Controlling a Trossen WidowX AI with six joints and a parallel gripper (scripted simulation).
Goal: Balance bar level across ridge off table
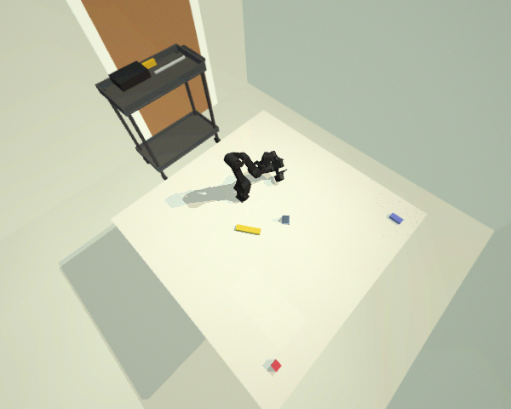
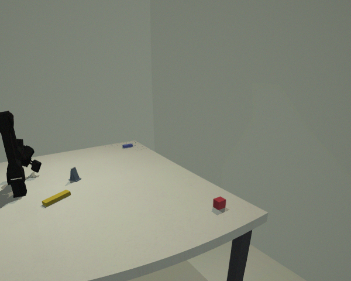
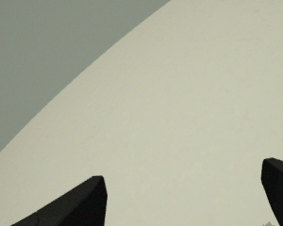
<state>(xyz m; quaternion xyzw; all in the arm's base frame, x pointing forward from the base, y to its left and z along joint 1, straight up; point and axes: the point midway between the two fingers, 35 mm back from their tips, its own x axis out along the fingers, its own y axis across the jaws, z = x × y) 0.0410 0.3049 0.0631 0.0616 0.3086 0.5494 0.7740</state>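
Now: the yellow bar 14 cm ahead of my gripper tip, 47 cm to the right of it and 4 cm below it. The rest, counted from my gripper tip: red cube 69 cm ahead, 84 cm to the right, 3 cm below; then blue block 69 cm ahead, 16 cm to the left, 4 cm below.
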